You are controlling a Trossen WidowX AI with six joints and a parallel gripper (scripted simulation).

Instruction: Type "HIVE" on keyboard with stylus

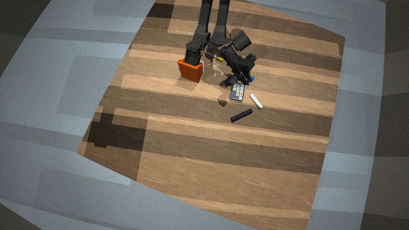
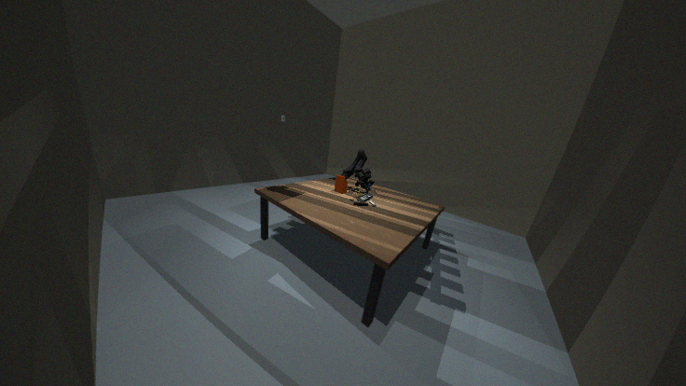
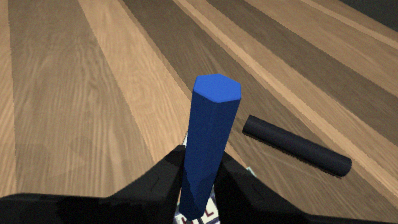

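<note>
Now: the white cylinder 90 mm below my gripper tip, 80 mm ahead of it and 30 mm to the right of it. From my gripper tip the other things lie so: dark cylinder (140 mm to the right, 90 mm below, 40 mm ahead); yellow marker (220 mm behind, 130 mm to the left, 90 mm below); blue hexagonal stylus (20 mm below, 20 mm behind).
</note>
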